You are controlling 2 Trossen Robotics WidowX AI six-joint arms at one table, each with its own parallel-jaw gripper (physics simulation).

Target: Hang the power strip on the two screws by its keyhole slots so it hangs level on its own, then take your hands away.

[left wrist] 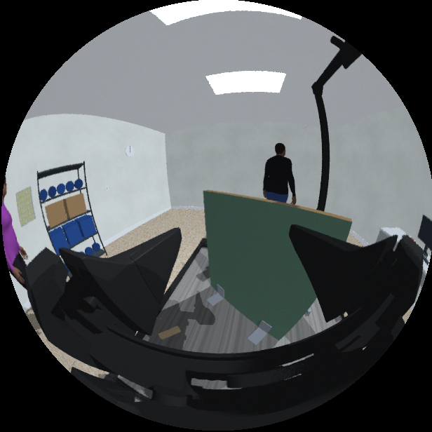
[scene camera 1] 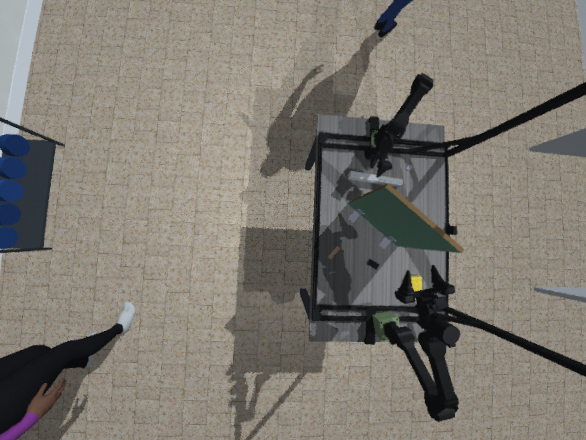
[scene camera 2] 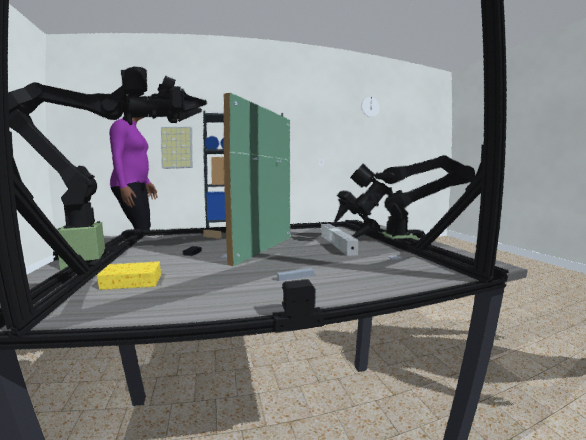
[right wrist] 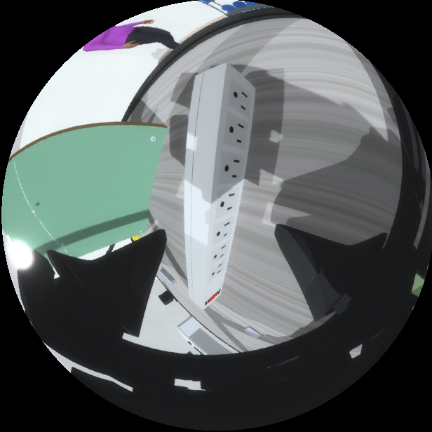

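Seen in the pictures: left gripper, fingertip midpoint: [scene camera 1: 420, 267] [scene camera 2: 204, 106]; right gripper, fingertip midpoint: [scene camera 1: 374, 172] [scene camera 2: 343, 230]; left arm's base at its link origin: [scene camera 1: 390, 329] [scene camera 2: 79, 225]; right arm's base at its link origin: [scene camera 1: 380, 139] [scene camera 2: 397, 233].
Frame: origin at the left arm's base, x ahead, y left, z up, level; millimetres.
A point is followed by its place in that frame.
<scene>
The white power strip [scene camera 1: 361, 177] @(x 766, y -17, z -60 mm) [scene camera 2: 336, 238] @(x 721, y -138, z -75 mm) [right wrist: 206, 125] lies on the table, on a long side, its outlets facing right in the right wrist view. The green board [scene camera 1: 400, 222] @(x 508, y -48, z 170 mm) [scene camera 2: 270, 200] @(x 539, y -44, z 44 mm) [left wrist: 250, 250] [right wrist: 90, 175] stands upright. Two small screws show on its face, one screw [scene camera 2: 255, 158] @(x 467, y -117, z 165 mm) left of the other screw [scene camera 2: 278, 161] @(x 578, y -20, z 164 mm). My right gripper [scene camera 2: 347, 228] @(x 782, y -93, z -63 mm) [right wrist: 221, 232] is open and empty just above the strip, a finger toward each side of it. My left gripper [scene camera 1: 421, 271] @(x 350, y 0, z 324 mm) [scene camera 2: 204, 106] @(x 350, y 0, z 324 mm) [left wrist: 237, 231] is open, empty and raised, on the board's back side.
A yellow sponge [scene camera 1: 416, 281] @(x 177, y -217, z -71 mm) [scene camera 2: 130, 275] @(x 147, y -242, z -76 mm), a black block [scene camera 1: 373, 263] @(x 308, y -9, z -90 mm) [scene camera 2: 192, 250] @(x 300, y -31, z -90 mm) and a wooden piece [scene camera 1: 334, 252] @(x 402, y 191, z -79 mm) [scene camera 2: 212, 233] @(x 399, y 181, z -87 mm) [left wrist: 169, 332] lie on the left gripper's side. Metal brackets sit at the board's foot. Black frame bars edge the table.
</scene>
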